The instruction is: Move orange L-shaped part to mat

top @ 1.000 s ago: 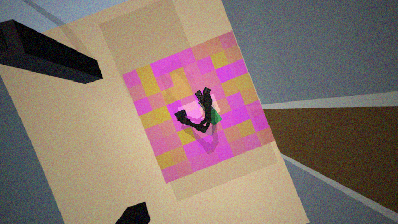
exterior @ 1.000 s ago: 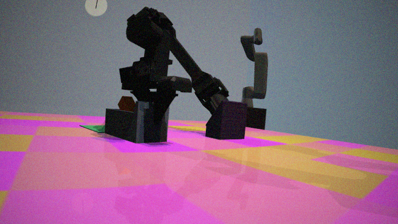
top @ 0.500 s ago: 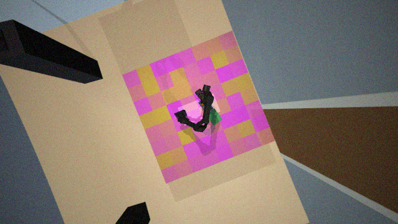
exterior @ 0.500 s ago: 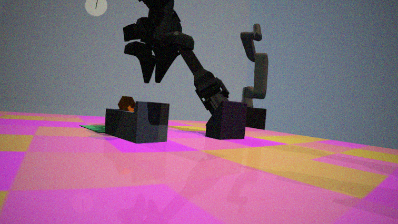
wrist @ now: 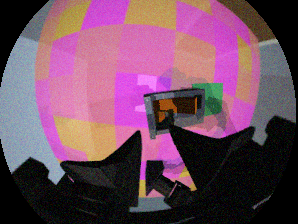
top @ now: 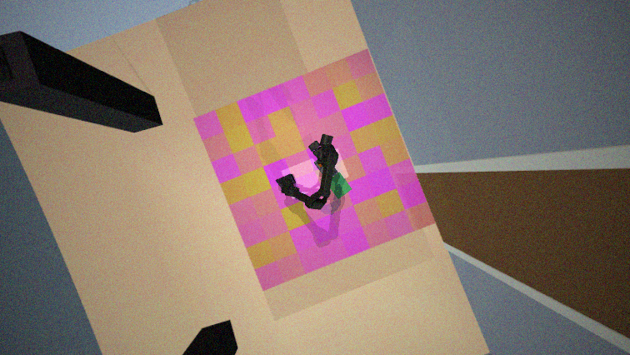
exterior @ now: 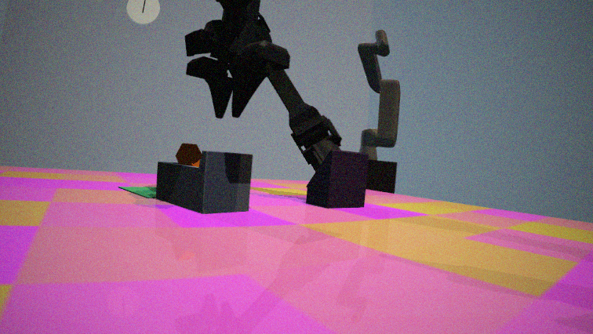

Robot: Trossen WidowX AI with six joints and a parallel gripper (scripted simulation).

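The orange L-shaped part lies 10 cm below my gripper tip, 4 cm to the right of it and 1 cm ahead of it. Also, from my gripper tip: green mat: 21 cm to the right, 16 cm below, 7 cm ahead.
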